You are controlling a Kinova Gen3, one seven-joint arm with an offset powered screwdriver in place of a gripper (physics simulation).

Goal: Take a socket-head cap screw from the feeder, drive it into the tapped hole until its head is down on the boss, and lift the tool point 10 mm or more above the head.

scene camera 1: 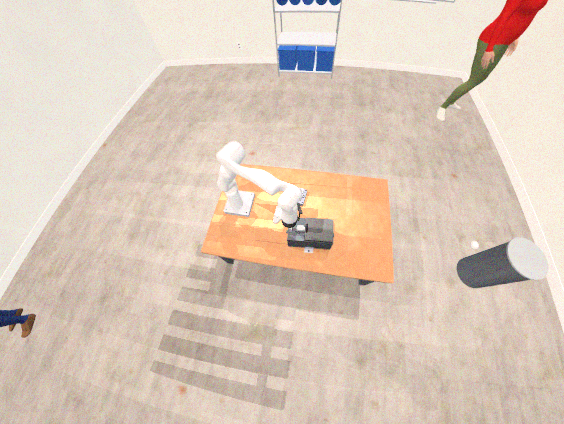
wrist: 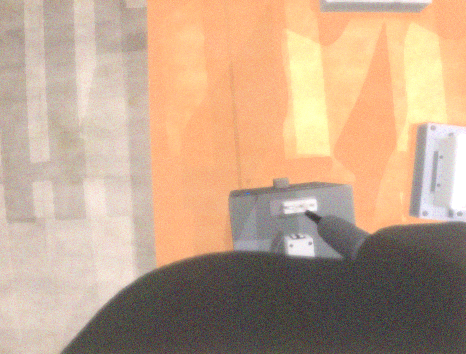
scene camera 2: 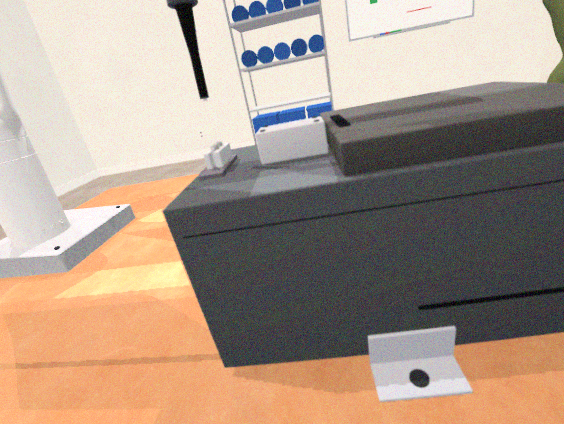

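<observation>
My gripper, a powered screwdriver with a thin black bit [scene camera 1: 289,230] [scene camera 2: 204,96] [wrist: 307,213], is open, with no screw seen on its tip. In scene camera 2 the bit points down, well above a small white screw holder [scene camera 2: 217,157] [wrist: 300,206] on the feeder's near-left top. A small rounded grey shape, perhaps a screw head, shows on that holder. The feeder [scene camera 1: 310,242] [scene camera 2: 320,260] [wrist: 245,215] is a dark grey box. A pale housing [wrist: 457,175] sits on a light grey plate [wrist: 424,155] at the wrist view's right edge; its tapped hole cannot be made out.
A white block [scene camera 2: 292,142] [wrist: 300,246] and a raised dark cover [scene camera 2: 440,135] stand on the feeder. An angled metal bracket [scene camera 1: 309,250] [scene camera 2: 400,372] is at its foot. The arm's base plate [scene camera 1: 246,202] [scene camera 2: 97,235] [wrist: 375,6] is on the orange table [scene camera 1: 365,220].
</observation>
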